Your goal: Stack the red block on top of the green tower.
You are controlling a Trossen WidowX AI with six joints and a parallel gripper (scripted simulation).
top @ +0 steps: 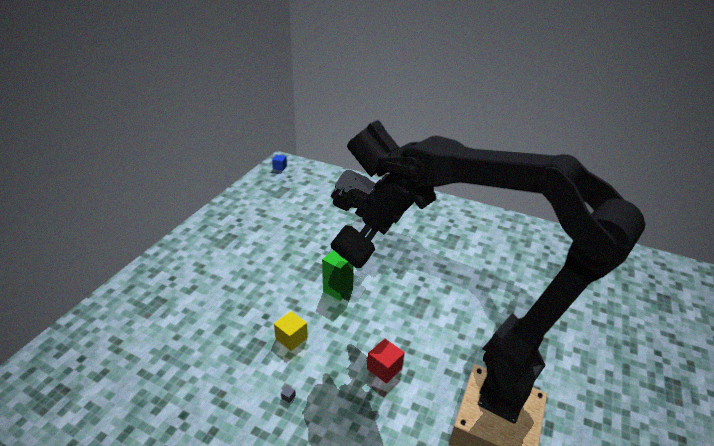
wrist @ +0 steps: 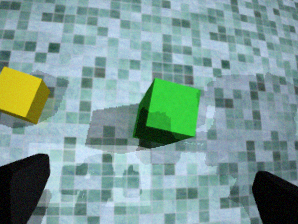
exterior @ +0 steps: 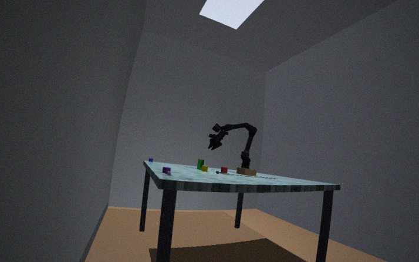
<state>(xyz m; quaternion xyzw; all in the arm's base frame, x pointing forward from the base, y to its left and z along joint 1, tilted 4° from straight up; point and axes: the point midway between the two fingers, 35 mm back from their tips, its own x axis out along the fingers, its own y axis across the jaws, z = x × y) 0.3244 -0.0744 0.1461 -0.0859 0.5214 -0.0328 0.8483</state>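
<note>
Right now my gripper tip is 170 mm above the red block, 120 mm past it and 90 mm to the right of it. The rest, counted from my gripper tip: small grey cube 230 mm to the left, 180 mm below, 10 mm behind; then blue block 500 mm ahead, 400 mm to the right, 170 mm below; then yellow block 170 mm below, 120 mm to the left, 60 mm ahead.
</note>
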